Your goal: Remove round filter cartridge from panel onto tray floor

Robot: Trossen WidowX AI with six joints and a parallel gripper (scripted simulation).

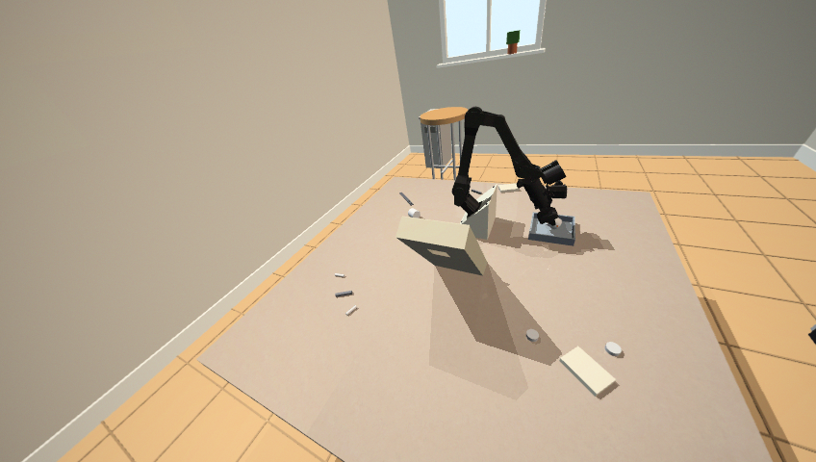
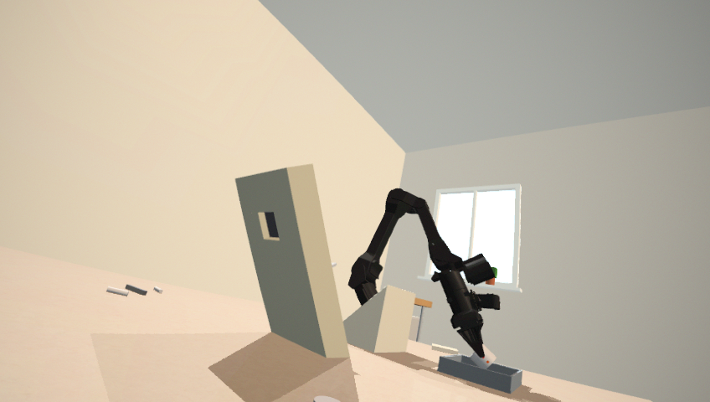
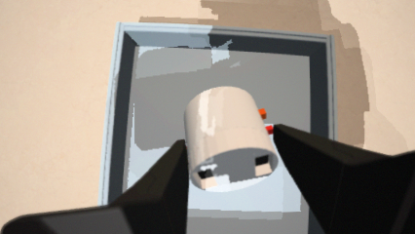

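Now: gripper tip right at the filter cartridge. The rest, counted from my gripper tip: cream service panel: 380 mm ahead, 270 mm to the right, 110 mm above; grey-blue tray: 40 mm below.
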